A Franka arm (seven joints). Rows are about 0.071 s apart.
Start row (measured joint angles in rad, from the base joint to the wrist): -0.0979 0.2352 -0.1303 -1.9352 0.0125 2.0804 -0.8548
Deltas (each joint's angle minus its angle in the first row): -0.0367 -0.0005 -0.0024 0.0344 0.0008 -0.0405 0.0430; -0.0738 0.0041 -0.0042 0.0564 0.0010 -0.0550 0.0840; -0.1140 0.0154 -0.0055 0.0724 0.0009 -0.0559 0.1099; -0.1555 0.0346 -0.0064 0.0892 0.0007 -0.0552 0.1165; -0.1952 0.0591 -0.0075 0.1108 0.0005 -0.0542 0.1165; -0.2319 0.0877 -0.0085 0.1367 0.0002 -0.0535 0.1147
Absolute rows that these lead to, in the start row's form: -0.1346 0.2347 -0.1327 -1.9008 0.0133 2.0399 -0.8118; -0.1717 0.2393 -0.1345 -1.8788 0.0135 2.0254 -0.7708; -0.2119 0.2506 -0.1358 -1.8628 0.0134 2.0245 -0.7449; -0.2534 0.2698 -0.1367 -1.8460 0.0132 2.0252 -0.7383; -0.2931 0.2943 -0.1378 -1.8244 0.0130 2.0262 -0.7383; -0.3298 0.3229 -0.1388 -1.7985 0.0127 2.0269 -0.7401
